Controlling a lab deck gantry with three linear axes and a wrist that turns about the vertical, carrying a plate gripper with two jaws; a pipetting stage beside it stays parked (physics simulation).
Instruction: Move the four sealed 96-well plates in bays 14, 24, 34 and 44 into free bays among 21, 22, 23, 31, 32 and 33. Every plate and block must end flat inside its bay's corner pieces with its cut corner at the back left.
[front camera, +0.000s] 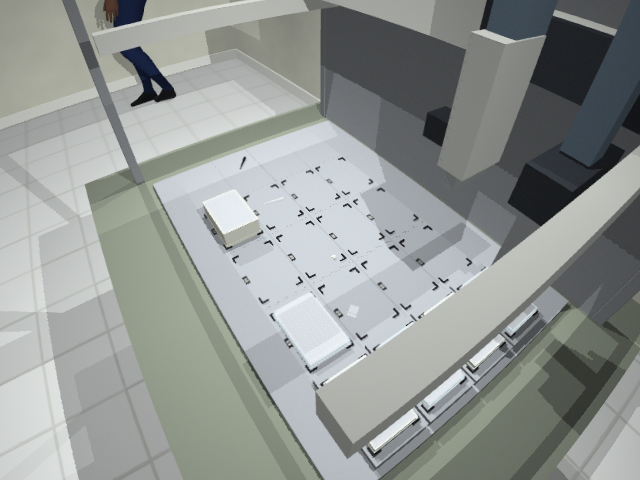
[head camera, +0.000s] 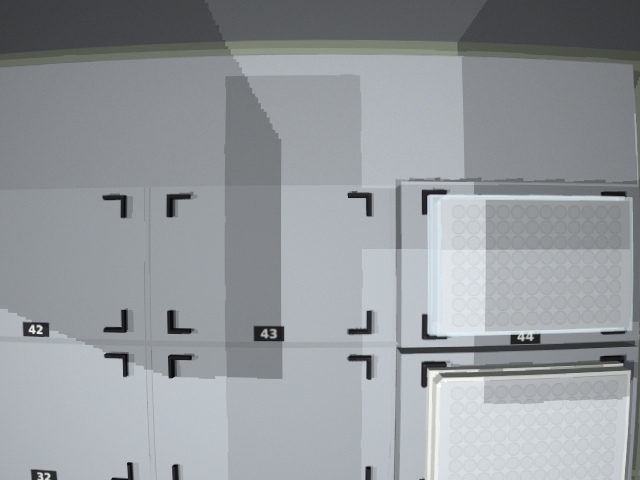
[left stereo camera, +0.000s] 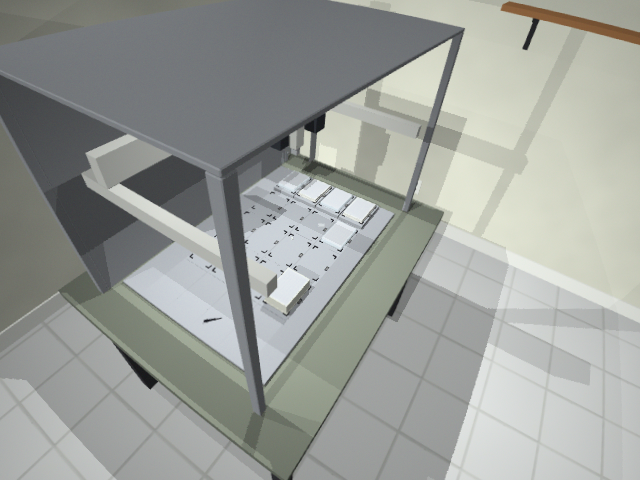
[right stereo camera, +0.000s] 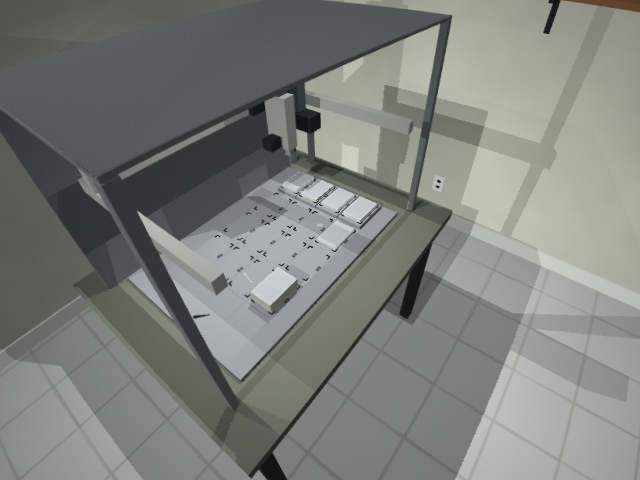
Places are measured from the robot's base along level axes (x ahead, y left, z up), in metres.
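Pixels of known places: gripper, fingertip midpoint: (left stereo camera: 301, 155) (right stereo camera: 301, 156); robot's base, origin of the base link: (front camera: 205, 215) (left stereo camera: 286, 315) (right stereo camera: 271, 313).
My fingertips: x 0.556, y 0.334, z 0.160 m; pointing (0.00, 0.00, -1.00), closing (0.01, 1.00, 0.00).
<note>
For each thing: its top centre in the pictures, then the offset to it from my fingertips. "spot": a spot on its surface instead.
- bay 44, surface spot: (head camera: 537, 268) (left stereo camera: 294, 180) (right stereo camera: 298, 180) spot: dz -0.131, dx -0.001, dy +0.029 m
- bay 34, surface spot: (head camera: 532, 434) (left stereo camera: 313, 188) (right stereo camera: 316, 188) spot: dz -0.131, dx -0.001, dy -0.072 m
- bay 24, surface spot: (right stereo camera: 338, 199) (left stereo camera: 337, 199) spot: dz -0.132, dx -0.006, dy -0.191 m
- bay 14, surface spot: (right stereo camera: 360, 209) (left stereo camera: 360, 209) spot: dz -0.131, dx -0.007, dy -0.298 m
- bluish plate, middle of its top: (front camera: 310, 325) (right stereo camera: 335, 233) (left stereo camera: 339, 233) dz -0.146, dx -0.164, dy -0.291 m
- tall cream block, middle of its top: (front camera: 229, 210) (left stereo camera: 287, 286) (right stereo camera: 274, 285) dz -0.118, dx -0.492, dy -0.291 m
- pen, middle of its top: (front camera: 242, 161) dz -0.152, dx -0.695, dy -0.167 m
- white stick, middle of its top: (front camera: 273, 199) dz -0.152, dx -0.502, dy -0.176 m
- white scrap, middle of its top: (front camera: 353, 311) dz -0.159, dx -0.151, dy -0.205 m
The sealed plate in bay 44 (head camera: 537, 268) (left stereo camera: 293, 181) (right stereo camera: 297, 182) is clear bluish. The cream sealed plate in bay 34 (head camera: 532, 434) (left stereo camera: 314, 190) (right stereo camera: 317, 190) shows its cut corner at the back left. The bluish plate in bay 24 (left stereo camera: 336, 199) (right stereo camera: 338, 199) and cream plate in bay 14 (left stereo camera: 360, 209) (right stereo camera: 360, 209) stand in front of them. All four sit on raised bays along the right side. My gripper (left stereo camera: 285, 154) (right stereo camera: 293, 156) hangs above the deck near bay 44, at the back right, apart from the plates. Its jaws are too small to judge.
A bluish plate (front camera: 311, 329) stands in bay 13, and a tall cream block (front camera: 231, 217) in the front left bay. A pen (front camera: 242, 162), a white stick (front camera: 273, 200) and a white scrap (front camera: 353, 311) lie on the deck. A beam (front camera: 444, 320) hides part of the right side.
</note>
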